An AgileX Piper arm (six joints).
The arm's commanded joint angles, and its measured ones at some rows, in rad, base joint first. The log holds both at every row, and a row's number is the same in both.
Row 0, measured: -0.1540, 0.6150, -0.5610, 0.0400, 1.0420, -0.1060
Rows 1 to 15, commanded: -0.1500, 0.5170, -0.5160, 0.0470, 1.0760, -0.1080; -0.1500, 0.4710, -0.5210, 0.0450, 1.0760, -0.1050; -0.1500, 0.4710, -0.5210, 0.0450, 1.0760, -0.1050; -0.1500, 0.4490, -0.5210, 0.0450, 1.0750, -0.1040; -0.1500, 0.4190, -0.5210, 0.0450, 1.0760, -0.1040; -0.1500, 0.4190, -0.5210, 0.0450, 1.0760, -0.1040; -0.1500, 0.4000, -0.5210, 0.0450, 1.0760, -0.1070; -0.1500, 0.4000, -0.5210, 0.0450, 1.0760, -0.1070; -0.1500, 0.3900, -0.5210, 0.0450, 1.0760, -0.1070; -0.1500, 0.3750, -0.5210, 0.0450, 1.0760, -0.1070; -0.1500, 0.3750, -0.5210, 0.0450, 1.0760, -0.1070; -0.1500, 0.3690, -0.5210, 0.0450, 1.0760, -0.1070; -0.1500, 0.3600, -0.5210, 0.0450, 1.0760, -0.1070; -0.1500, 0.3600, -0.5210, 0.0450, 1.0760, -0.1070; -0.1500, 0.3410, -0.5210, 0.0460, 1.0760, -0.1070
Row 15, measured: -0.1540, 0.3660, -0.5250, 0.0410, 1.0770, -0.1050
